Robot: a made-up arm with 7 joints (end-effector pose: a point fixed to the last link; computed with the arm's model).
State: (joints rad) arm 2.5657 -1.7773 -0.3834 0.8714 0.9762 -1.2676 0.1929
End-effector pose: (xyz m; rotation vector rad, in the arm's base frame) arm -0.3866 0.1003 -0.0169 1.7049 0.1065 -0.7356
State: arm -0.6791 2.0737 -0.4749 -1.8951 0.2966 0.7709 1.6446
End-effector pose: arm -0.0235 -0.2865 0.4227 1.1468 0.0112 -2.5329
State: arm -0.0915 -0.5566 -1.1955 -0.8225 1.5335 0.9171 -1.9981
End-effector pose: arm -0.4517 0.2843 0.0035 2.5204 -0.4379 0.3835
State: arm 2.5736 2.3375 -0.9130 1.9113 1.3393 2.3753 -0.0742
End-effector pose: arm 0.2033 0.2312 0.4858 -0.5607 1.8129 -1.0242
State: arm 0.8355 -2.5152 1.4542 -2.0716 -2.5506 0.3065 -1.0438
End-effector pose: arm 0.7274 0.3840 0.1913 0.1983 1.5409 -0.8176
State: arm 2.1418 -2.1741 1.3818 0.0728 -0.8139 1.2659 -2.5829
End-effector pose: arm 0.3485 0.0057 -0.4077 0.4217 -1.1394 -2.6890
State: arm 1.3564 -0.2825 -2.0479 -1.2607 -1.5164 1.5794 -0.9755
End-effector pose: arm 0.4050 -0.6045 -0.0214 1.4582 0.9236 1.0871
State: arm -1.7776 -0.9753 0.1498 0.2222 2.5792 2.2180 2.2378
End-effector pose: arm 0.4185 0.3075 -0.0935 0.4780 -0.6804 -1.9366
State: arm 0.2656 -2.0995 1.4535 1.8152 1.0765 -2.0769 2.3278
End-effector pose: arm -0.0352 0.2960 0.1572 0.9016 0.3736 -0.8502
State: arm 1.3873 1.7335 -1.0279 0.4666 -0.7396 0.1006 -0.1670
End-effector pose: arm 0.2326 0.3346 -0.2437 -1.4284 -0.1526 -1.9763
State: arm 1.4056 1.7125 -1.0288 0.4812 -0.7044 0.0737 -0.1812
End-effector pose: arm 0.2593 0.3304 -0.2252 -1.4037 -0.0799 -2.0482
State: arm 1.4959 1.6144 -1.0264 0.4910 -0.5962 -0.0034 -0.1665
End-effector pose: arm 0.3392 0.3072 -0.1640 -1.2743 0.1003 -2.2554
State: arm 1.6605 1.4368 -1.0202 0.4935 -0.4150 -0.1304 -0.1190
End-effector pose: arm 0.4469 0.2275 -0.0477 -0.9785 0.3603 -2.5832
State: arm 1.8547 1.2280 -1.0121 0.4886 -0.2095 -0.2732 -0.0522
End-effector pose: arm 0.5054 0.0936 0.0945 -0.5416 0.5884 -2.9197
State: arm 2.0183 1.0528 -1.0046 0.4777 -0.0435 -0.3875 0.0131
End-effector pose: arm 0.4937 -0.0244 0.2063 0.1110 -0.6631 2.9730
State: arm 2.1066 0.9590 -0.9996 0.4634 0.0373 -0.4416 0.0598
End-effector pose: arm 0.4706 -0.0780 0.2566 -0.0936 -0.6285 2.8718
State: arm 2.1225 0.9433 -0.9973 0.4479 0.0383 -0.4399 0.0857
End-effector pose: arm 0.4730 -0.0782 0.2563 -0.0910 -0.5855 2.8727
